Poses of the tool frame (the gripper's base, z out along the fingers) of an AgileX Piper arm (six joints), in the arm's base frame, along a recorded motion.
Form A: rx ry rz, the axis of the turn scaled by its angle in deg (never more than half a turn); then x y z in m.
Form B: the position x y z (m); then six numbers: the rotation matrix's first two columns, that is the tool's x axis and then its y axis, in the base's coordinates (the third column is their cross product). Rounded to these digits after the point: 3 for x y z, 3 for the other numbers.
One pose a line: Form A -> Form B
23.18 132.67 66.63 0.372 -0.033 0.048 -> 0.372 -0.033 0.048 -0.824 0.474 -0.310 0.035 0.588 0.808
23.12 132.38 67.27 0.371 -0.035 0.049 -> 0.371 -0.035 0.049 -0.824 0.475 -0.308 0.031 0.581 0.813
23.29 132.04 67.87 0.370 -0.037 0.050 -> 0.370 -0.037 0.050 -0.824 0.478 -0.305 0.031 0.574 0.818
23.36 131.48 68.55 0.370 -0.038 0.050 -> 0.370 -0.038 0.050 -0.822 0.482 -0.304 0.027 0.565 0.824
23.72 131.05 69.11 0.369 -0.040 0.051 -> 0.369 -0.040 0.051 -0.820 0.488 -0.300 0.028 0.557 0.830
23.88 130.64 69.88 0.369 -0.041 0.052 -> 0.369 -0.041 0.052 -0.819 0.491 -0.296 0.026 0.548 0.836
